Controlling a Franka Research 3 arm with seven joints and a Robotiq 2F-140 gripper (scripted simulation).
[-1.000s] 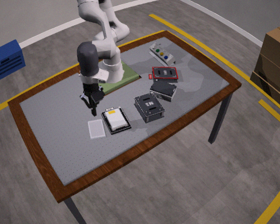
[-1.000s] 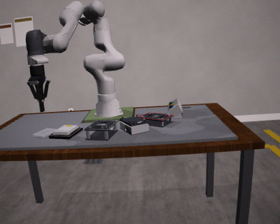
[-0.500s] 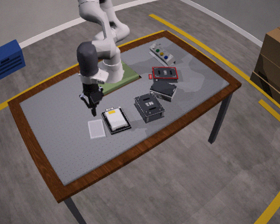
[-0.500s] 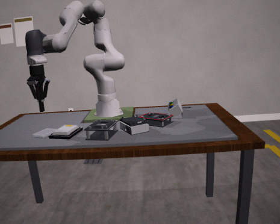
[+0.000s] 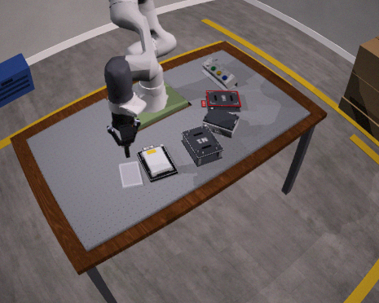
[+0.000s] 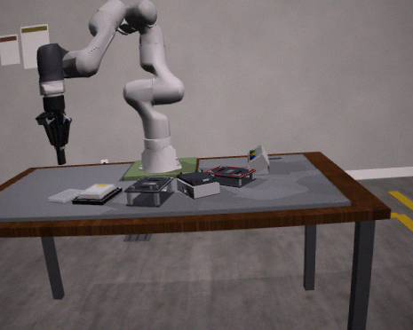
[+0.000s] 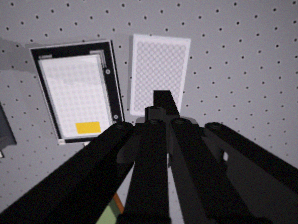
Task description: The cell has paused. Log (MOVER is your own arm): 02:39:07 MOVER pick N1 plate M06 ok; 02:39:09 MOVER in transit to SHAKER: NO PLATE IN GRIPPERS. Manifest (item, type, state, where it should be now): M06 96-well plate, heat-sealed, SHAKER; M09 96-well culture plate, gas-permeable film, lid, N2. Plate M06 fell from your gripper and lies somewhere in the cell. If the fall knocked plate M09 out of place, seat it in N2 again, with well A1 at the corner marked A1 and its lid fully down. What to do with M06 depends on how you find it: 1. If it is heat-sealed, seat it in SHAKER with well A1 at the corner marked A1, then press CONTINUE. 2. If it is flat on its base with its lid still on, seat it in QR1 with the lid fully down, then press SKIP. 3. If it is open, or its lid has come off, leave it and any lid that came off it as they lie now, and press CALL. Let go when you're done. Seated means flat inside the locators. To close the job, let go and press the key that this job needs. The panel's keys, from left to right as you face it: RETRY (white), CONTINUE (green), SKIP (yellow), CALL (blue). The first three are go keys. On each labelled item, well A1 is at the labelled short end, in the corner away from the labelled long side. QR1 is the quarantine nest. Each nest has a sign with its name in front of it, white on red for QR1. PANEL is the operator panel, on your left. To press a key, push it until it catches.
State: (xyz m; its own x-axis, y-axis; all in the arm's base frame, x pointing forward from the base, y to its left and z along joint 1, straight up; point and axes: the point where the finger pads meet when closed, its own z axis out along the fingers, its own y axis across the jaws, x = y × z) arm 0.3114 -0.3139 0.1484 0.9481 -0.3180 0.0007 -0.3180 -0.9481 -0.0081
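Now: hand 15 cm above the heat-sealed plate. Also, from my hand: blue call key: 22 cm behind, 70 cm to the left, 10 cm below; then yellow skip key: 27 cm behind, 71 cm to the left, 10 cm below; then dark nest N1: 6 cm ahead, 33 cm to the left, 11 cm below.
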